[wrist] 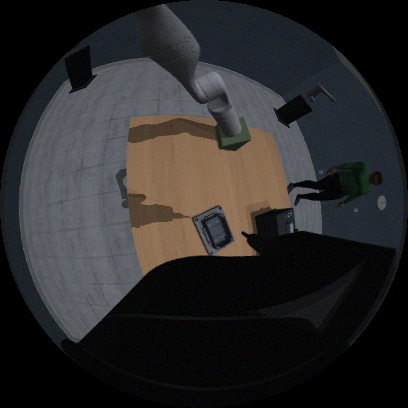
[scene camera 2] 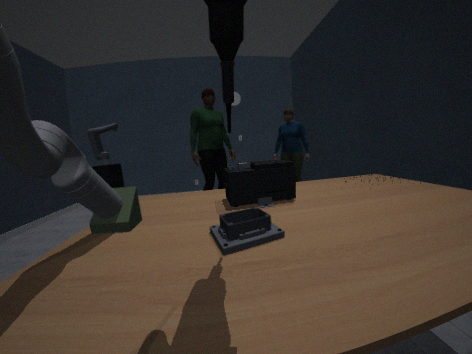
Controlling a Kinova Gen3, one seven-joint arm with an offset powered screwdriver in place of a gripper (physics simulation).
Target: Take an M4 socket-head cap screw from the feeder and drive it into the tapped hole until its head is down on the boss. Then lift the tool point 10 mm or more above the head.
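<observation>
My screwdriver [scene camera 2: 229, 125] [wrist: 245, 234] points straight down in the scene view, its thin dark tip high above the table. Whether a screw sits on the tip is too small and dark to tell. The black feeder box [scene camera 2: 261, 186] [wrist: 267, 226] stands on the table, with a small light part on its top. A dark open-topped housing [scene camera 2: 245, 226] [wrist: 230, 232] sits on a grey base plate [scene camera 2: 229, 246] [wrist: 198, 223] in front of the feeder. The tip is apart from both. The tapped hole, its boss and any screws cannot be made out.
The arm's base stands on a green block [scene camera 2: 131, 210] [wrist: 234, 143] at the table's left in the scene view. A small grey bracket [scene camera 2: 265, 201] is at the feeder's front foot. Two people [scene camera 2: 208, 127] [scene camera 2: 291, 135] stand behind the wooden table [scene camera 2: 350, 250] [wrist: 165, 170].
</observation>
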